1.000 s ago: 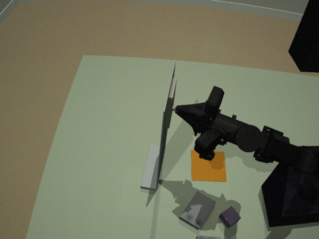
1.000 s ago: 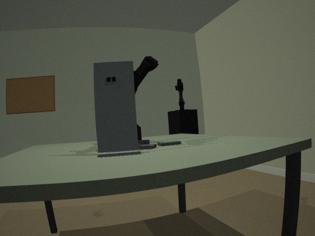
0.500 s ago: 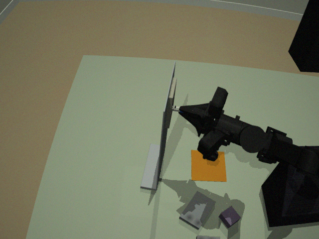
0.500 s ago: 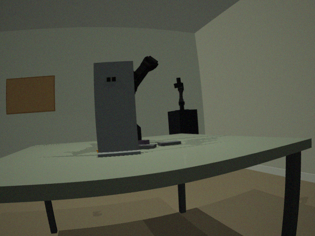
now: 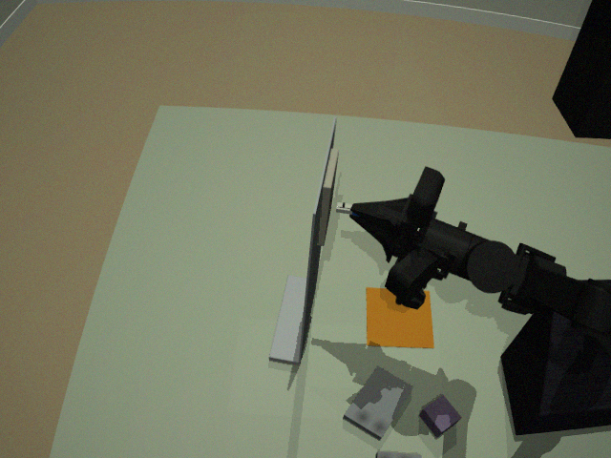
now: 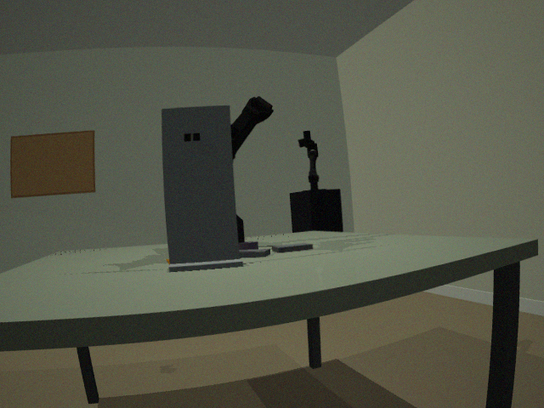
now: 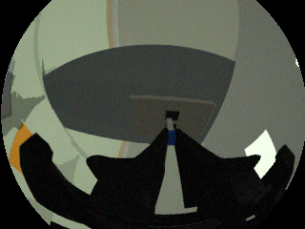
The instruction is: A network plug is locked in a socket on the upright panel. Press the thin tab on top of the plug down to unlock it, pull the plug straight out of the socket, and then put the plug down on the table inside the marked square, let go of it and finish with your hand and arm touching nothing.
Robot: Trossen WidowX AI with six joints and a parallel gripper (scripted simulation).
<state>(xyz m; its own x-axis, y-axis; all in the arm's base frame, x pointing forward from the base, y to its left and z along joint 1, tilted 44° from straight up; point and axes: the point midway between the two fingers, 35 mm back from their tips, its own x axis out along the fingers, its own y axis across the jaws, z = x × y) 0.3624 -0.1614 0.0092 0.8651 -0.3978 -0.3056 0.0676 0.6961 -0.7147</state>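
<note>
The orange marked square is 13 cm behind my gripper tip, 1 cm to the right of it and 31 cm below it. The rest, counted from my gripper tip: network plug right at my gripper tip; then grey upright panel 4 cm ahead, 2 cm to the right, 13 cm below; then purple block 16 cm behind, 19 cm to the left, 29 cm below.
</note>
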